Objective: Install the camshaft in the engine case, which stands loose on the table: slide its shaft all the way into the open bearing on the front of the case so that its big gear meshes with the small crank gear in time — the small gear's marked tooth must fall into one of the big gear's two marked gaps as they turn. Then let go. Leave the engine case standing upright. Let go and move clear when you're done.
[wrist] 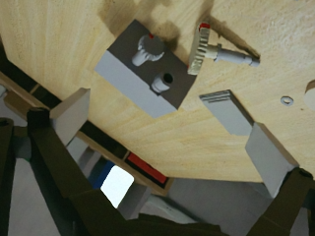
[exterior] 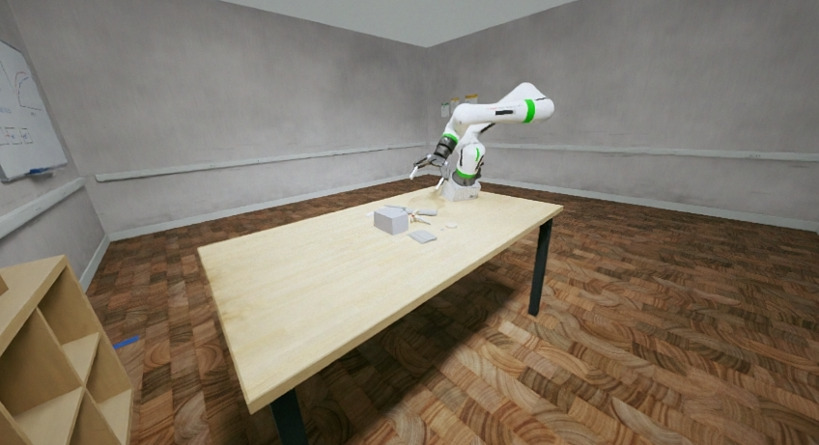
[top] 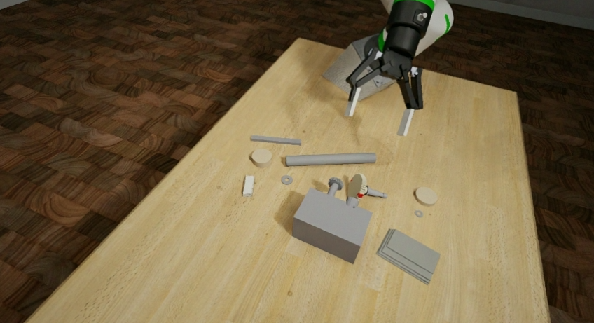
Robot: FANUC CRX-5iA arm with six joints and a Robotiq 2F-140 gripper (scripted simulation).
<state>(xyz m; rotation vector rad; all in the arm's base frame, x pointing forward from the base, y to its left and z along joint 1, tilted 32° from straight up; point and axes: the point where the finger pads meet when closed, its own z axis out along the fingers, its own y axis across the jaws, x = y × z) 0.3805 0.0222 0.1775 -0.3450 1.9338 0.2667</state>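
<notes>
Now: hand 11 cm short of the small crank gear, 3 cm to the left of it and 13 cm above it. Also, from my hand: grey plate: 16 cm ahead, 18 cm to the left, 18 cm below; long grey rod: 9 cm to the right, 18 cm below; tan disc: 2 cm behind, 18 cm to the left, 18 cm below.
</notes>
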